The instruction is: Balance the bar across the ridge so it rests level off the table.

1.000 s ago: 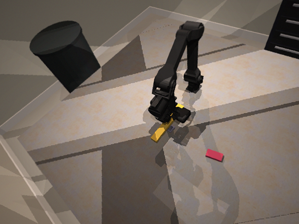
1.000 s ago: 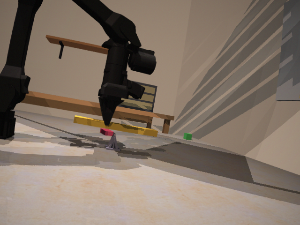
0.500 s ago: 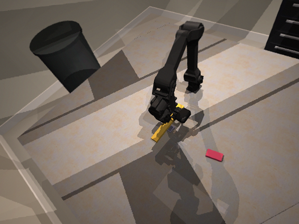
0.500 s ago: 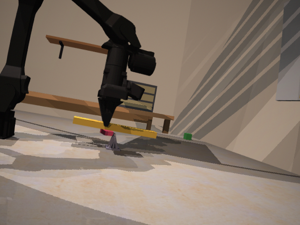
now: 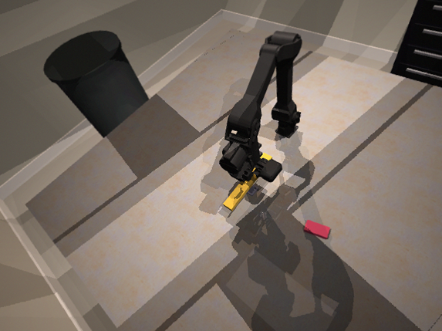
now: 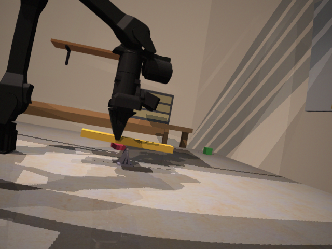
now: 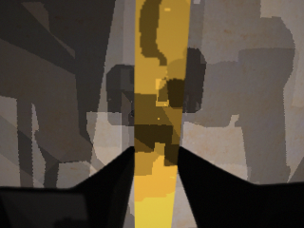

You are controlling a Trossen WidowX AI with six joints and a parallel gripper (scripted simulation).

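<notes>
My gripper tip is 3 cm short of the yellow bar. The rest, counted from my gripper tip: flat red block (3 cm ahead, 25 cm to the left, 5 cm below); small green cube (48 cm ahead, 46 cm to the left, 4 cm below).
</notes>
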